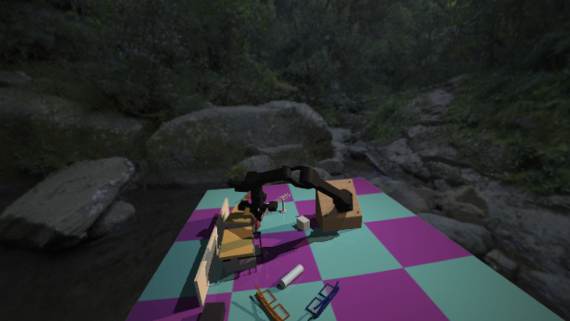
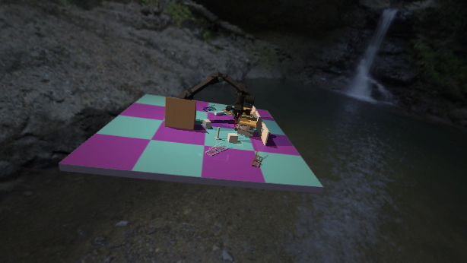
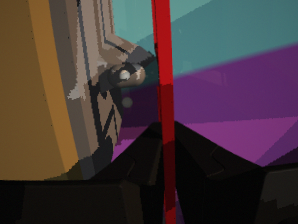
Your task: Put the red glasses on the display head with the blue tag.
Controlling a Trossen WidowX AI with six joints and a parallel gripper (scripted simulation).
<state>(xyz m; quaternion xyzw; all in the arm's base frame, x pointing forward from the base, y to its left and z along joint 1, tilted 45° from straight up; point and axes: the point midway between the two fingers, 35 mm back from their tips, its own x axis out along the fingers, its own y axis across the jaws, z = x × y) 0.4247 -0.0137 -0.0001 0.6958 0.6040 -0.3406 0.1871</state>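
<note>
Right now my gripper tip is 40 mm to the left of the red glasses, 40 mm short of it and 10 mm below it. Round my gripper tip: tall pale board 200 mm ahead, 60 mm to the left, 20 mm below.
</note>
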